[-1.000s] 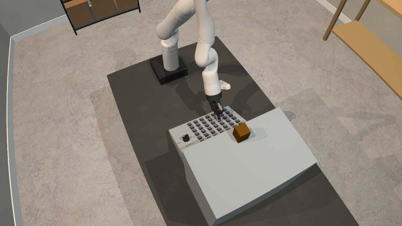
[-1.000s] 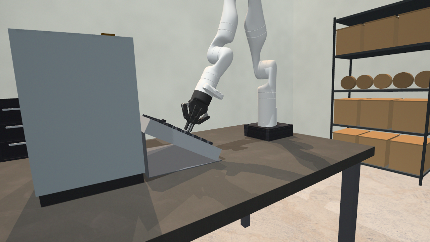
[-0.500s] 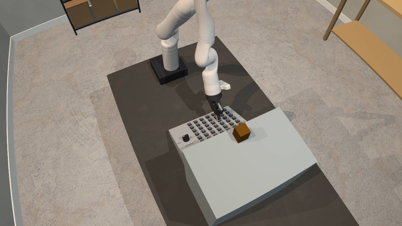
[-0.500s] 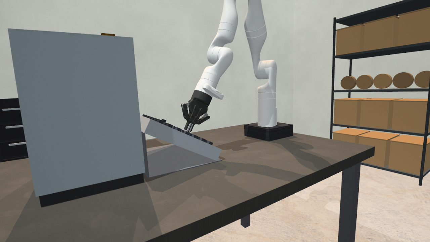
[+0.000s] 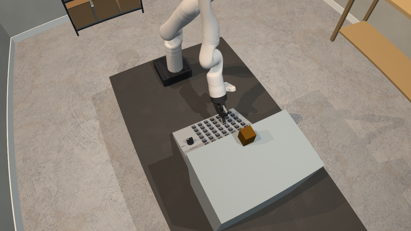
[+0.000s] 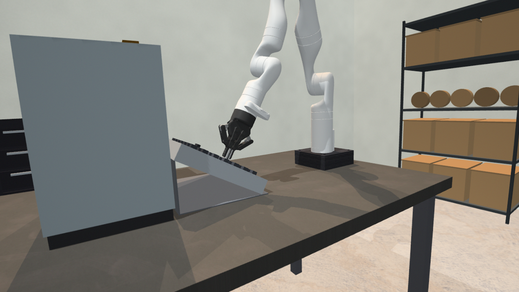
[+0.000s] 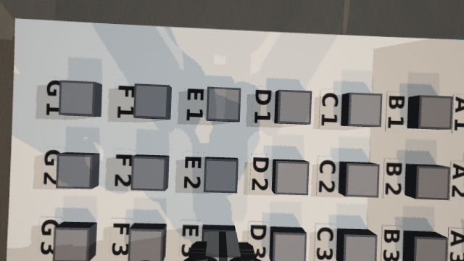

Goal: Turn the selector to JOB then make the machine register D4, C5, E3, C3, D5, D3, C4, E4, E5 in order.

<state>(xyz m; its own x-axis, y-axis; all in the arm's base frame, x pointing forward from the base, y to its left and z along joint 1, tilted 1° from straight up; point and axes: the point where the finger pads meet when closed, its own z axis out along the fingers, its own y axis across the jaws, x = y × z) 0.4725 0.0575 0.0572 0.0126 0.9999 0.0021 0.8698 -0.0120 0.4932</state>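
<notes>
Right now the key E2 is 10 mm ahead of my hand, 40 mm to the left of it and 20 mm below it. Round my hand: key E1: 10 mm ahead, 70 mm to the left, 20 mm below; key D1: 40 mm ahead, 70 mm to the left; sloped keypad panel: 60 mm ahead, 80 mm to the right, 40 mm below.
</notes>
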